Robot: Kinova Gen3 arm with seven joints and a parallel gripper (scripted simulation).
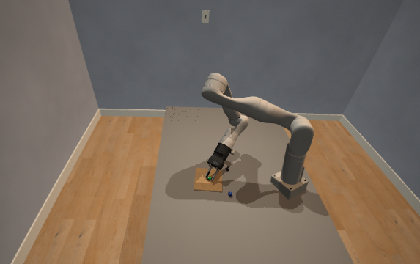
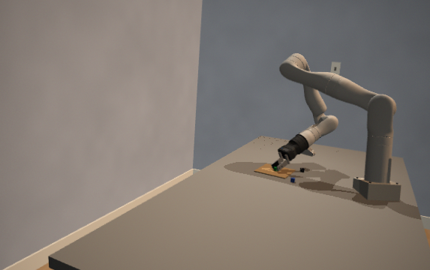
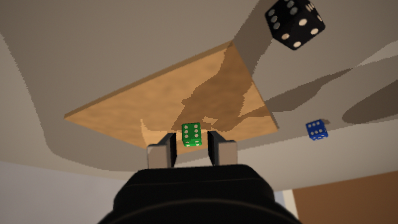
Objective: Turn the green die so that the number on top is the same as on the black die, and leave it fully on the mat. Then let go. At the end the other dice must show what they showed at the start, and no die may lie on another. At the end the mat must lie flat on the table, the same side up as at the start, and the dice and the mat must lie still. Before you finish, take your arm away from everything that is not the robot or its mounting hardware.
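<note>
The green die lies 1 cm to the left of my hand and 1 cm below it. The rest, counted from my hand: blue die 9 cm behind, 10 cm to the left, 2 cm below; then black die 10 cm behind, 6 cm to the right, 2 cm below; then tan mat 1 cm ahead, 2 cm below.
</note>
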